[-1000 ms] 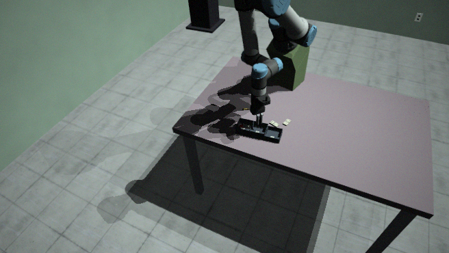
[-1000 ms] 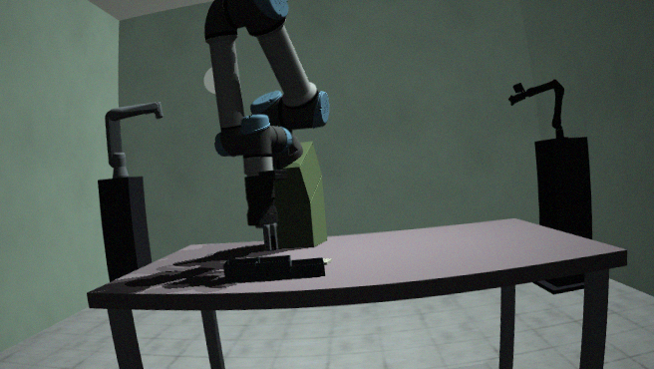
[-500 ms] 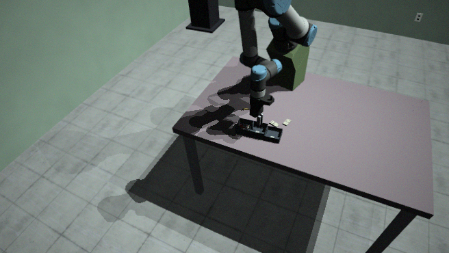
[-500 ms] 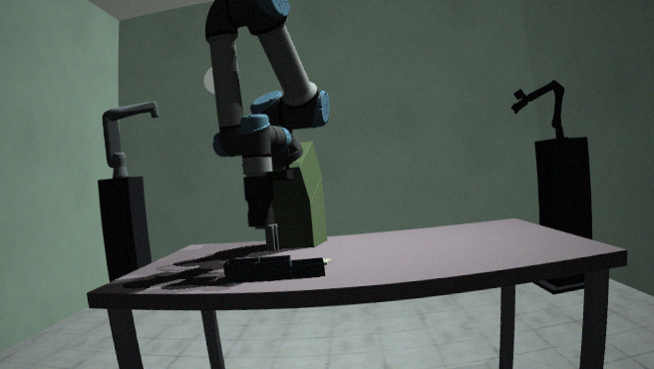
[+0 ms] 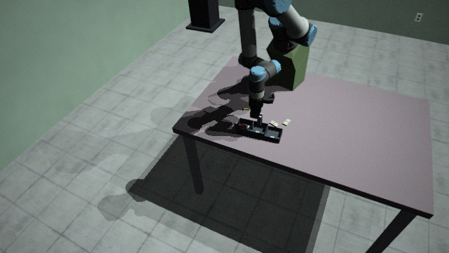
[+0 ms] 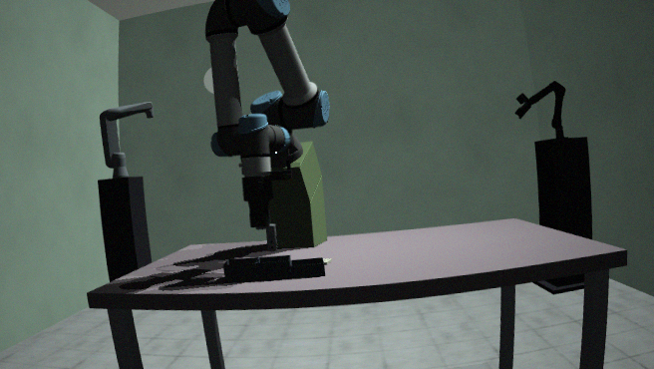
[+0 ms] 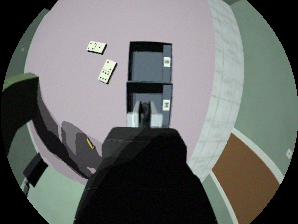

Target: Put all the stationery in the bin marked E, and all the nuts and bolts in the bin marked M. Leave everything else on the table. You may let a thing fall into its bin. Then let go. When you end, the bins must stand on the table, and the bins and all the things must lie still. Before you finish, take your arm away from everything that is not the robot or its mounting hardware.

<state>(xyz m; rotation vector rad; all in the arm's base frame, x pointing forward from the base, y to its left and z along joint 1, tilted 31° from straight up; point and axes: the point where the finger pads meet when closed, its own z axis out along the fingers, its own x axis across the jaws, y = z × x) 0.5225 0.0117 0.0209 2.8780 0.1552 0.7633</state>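
My gripper is now 150 mm past the yellow thing, 140 mm to the left of it and 80 mm above it. Also, from my hand: red item 80 mm to the right, 70 mm below; small grey object 10 mm ahead, 80 mm to the right, 60 mm below.
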